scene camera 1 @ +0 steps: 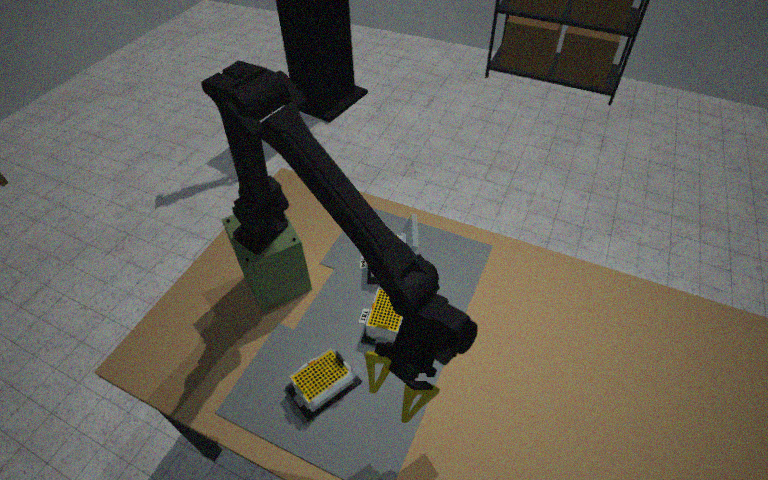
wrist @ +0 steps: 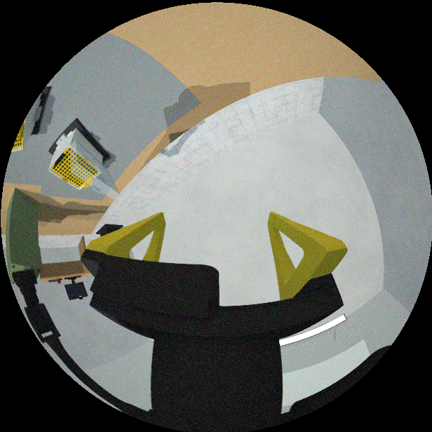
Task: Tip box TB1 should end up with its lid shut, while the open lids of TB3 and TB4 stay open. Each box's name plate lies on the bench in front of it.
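Frame: origin at the arm's base, x ahead, y left, z up, level; millimetres.
Where they show: gripper, fingertip midpoint: point(scene camera 1: 388, 407); arm's base, link origin: point(scene camera 1: 261, 230).
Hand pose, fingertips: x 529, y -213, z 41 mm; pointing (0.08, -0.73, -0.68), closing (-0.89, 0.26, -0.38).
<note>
Each offset is from my fingertips to the top centre of the thing. "pt": to the spot under its first point. Level surfaces: height alone.
My gripper point(scene camera 1: 389, 405) point(wrist: 216, 217) is open and empty, right of TB3 and nearer the camera than TB1 in the scene view. TB1 {dz -188, dx -192, dy +281 mm} point(scene camera 1: 385, 313) is a pale box with a yellow perforated top behind its name plate {pt dz -260, dx -255, dy +260 mm} point(scene camera 1: 364, 315); the arm hides its lid. Part of a box, apparently TB1 point(wrist: 19, 140), shows at the wrist view's left edge. The front box, apparently TB3 {dz -188, dx -222, dy +42 mm} point(scene camera 1: 321, 376) point(wrist: 75, 167), has its clear lid point(wrist: 104, 187) open in the wrist view. TB4 is mostly behind the arm; its lid {pt dz -118, dx -236, dy +480 mm} point(scene camera 1: 414, 232) stands upright, its plate {pt dz -260, dx -363, dy +405 mm} point(scene camera 1: 363, 263) partly visible.
The boxes stand on a grey mat {dz -262 mm} point(scene camera 1: 254, 390) point(wrist: 145, 75) on the wooden bench {dz -265 mm} point(scene camera 1: 594, 362). The green arm base point(scene camera 1: 277, 274) point(wrist: 22, 232) stands left of the mat. The arm's forearm point(scene camera 1: 339, 198) reaches over TB4 and the edge of TB1.
</note>
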